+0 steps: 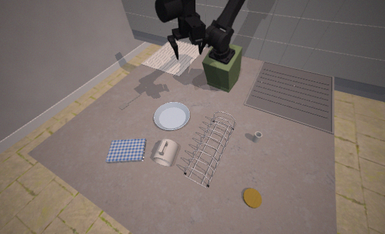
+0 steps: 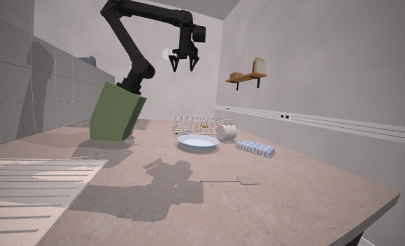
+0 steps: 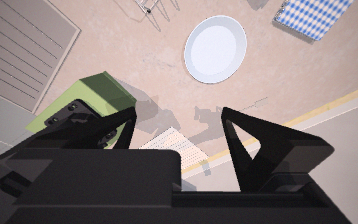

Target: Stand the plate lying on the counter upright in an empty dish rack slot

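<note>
Right now the pale blue plate is 35 cm below my hand, 10 cm ahead of it and 6 cm to the right of it. Round my hand: grey drain mat: 52 cm behind, 39 cm to the left, 36 cm below; then disc: 47 cm to the left, 35 cm below, 20 cm ahead; then small white cup: 37 cm to the left, 35 cm below, 5 cm behind.
</note>
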